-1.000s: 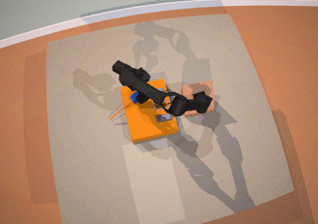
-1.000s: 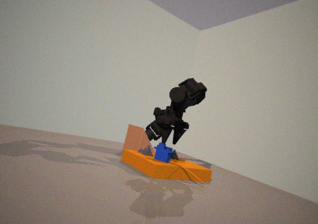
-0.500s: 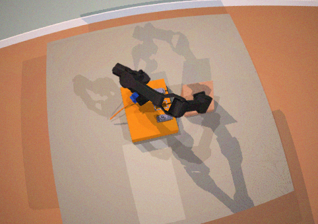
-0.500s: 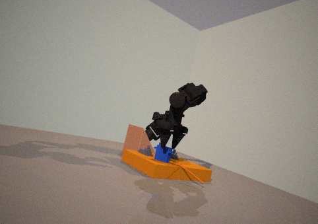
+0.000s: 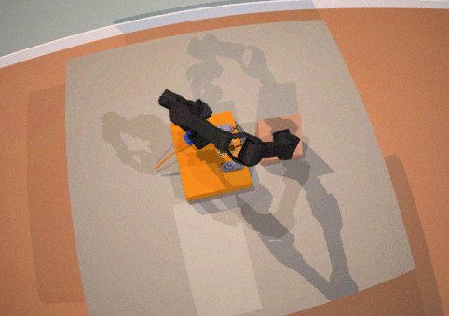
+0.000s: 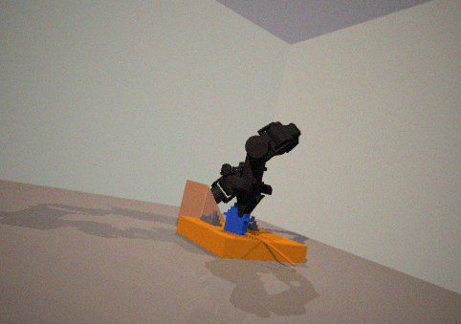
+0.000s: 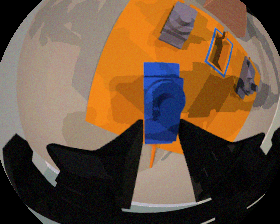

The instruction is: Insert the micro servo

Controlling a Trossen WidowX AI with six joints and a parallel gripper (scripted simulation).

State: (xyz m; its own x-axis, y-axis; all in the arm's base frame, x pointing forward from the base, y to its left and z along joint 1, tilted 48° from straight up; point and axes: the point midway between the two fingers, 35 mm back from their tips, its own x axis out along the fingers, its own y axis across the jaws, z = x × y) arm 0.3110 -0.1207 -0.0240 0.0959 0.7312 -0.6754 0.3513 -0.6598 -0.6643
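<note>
Now: the orange deck 70 mm below my gripper tip, 60 mm to the left of it and 10 mm behind it.
</note>
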